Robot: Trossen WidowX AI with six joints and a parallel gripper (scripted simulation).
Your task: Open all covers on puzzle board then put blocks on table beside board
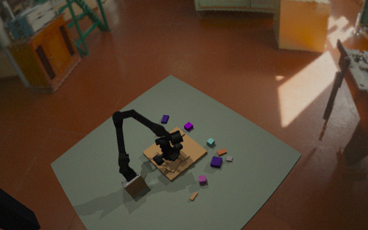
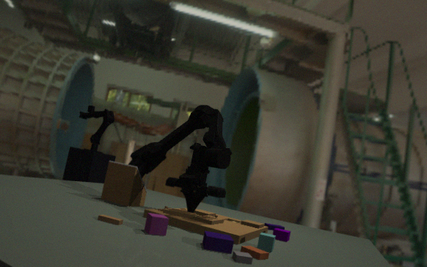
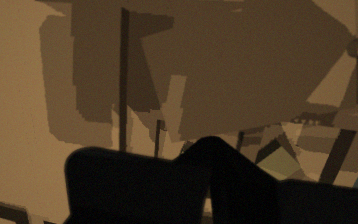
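Right now the teal block is 260 mm ahead of my gripper tip, 100 mm to the right of it and 10 mm below it. Also, from my gripper tip: magenta block (240 mm to the right, 30 mm ahead); violet block (270 mm ahead, 110 mm to the left, 10 mm below); orange block (250 mm ahead, 190 mm to the right, 20 mm below).
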